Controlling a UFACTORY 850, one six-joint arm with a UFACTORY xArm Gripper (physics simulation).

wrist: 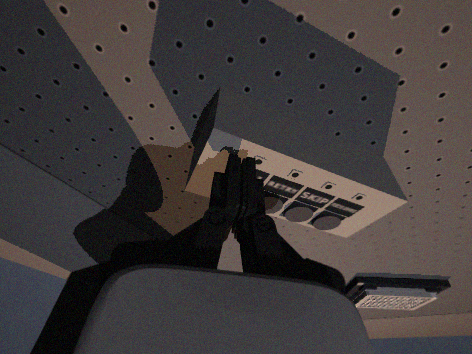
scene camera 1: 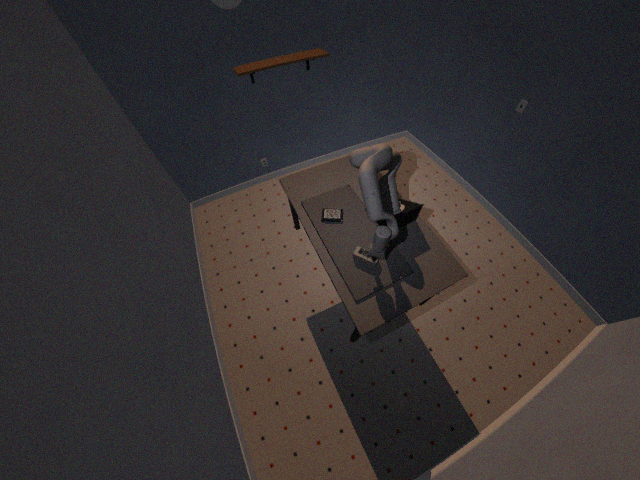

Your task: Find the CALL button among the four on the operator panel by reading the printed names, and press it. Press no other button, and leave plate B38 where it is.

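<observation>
The operator panel is a pale box with a row of round grey buttons and dark name labels. In the wrist view, the RETRY label and SKIP label are readable, while the far right label is blurred. The leftmost label and its button are mostly hidden behind the fingers. My gripper is shut and empty, its tips in front of the panel's left part; contact cannot be told. A pale gridded plate, its name unreadable, sits on a dark base apart from the panel.
The panel and the plate's base stand on a grey board with small holes, on the table. A dark box stands beside the arm. An orange shelf is high on the wall.
</observation>
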